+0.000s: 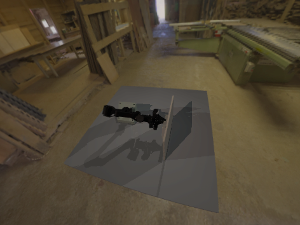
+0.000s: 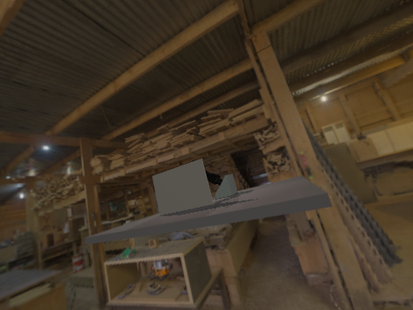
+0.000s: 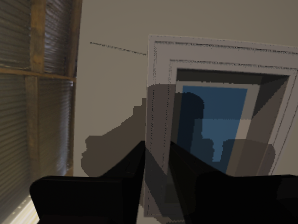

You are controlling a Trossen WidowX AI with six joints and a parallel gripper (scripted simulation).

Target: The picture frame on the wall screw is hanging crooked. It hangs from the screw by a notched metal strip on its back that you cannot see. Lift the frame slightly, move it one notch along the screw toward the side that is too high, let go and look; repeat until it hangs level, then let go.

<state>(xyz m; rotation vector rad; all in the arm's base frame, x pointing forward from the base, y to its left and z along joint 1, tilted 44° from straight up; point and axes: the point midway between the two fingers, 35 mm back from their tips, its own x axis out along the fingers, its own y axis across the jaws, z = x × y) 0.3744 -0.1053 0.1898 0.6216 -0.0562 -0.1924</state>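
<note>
My gripper tip is now 5 cm above the picture frame and 1 cm to the left of it. Round my gripper tip: wall panel 7 cm below, 2 cm ahead.
</note>
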